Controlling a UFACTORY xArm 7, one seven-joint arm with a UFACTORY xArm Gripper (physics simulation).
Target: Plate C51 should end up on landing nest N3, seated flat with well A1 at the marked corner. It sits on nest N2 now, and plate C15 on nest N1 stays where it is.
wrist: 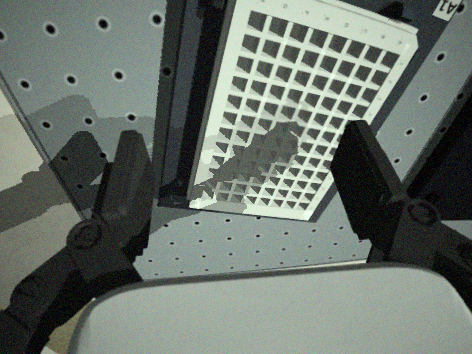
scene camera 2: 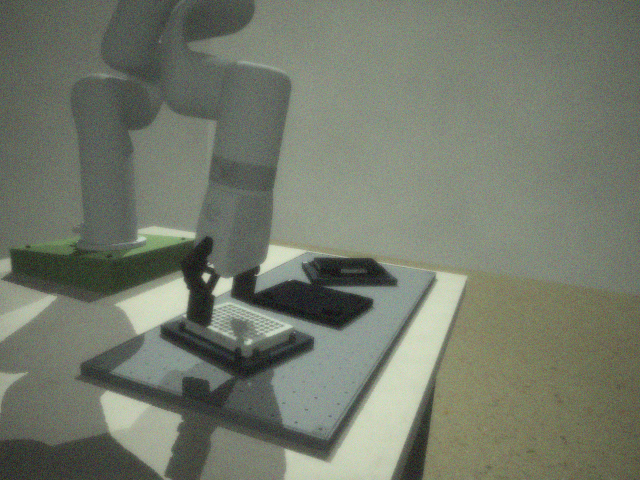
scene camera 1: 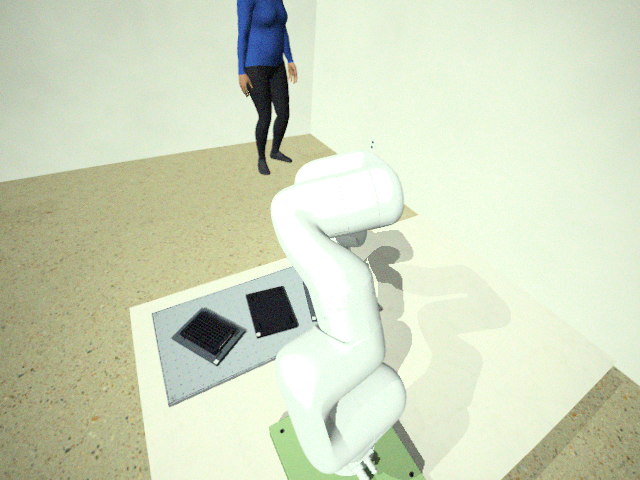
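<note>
A white well plate (scene camera 2: 258,325) (wrist: 300,100) sits in a dark nest (scene camera 2: 206,352) (wrist: 175,115); a tag reading A1 (wrist: 446,8) marks a nest corner. My gripper (scene camera 2: 221,308) (wrist: 245,148) is open and empty, low over this plate, with its fingers toward opposite long sides; contact cannot be judged. A dark plate (scene camera 1: 209,330) (scene camera 2: 351,264) sits in the far nest (scene camera 1: 231,344) (scene camera 2: 361,282). The middle nest (scene camera 1: 272,311) (scene camera 2: 312,302) is black and bears no visible plate. Plate and nest names are unreadable. In scene camera 1, the arm hides the gripper and white plate.
The nests stand on a grey perforated board (scene camera 1: 178,377) (scene camera 2: 310,408) on a pale table (scene camera 1: 206,434) (scene camera 2: 382,413). The arm's green base (scene camera 1: 289,449) (scene camera 2: 62,268) stands beside the board. A person (scene camera 1: 266,46) in blue stands beyond the table.
</note>
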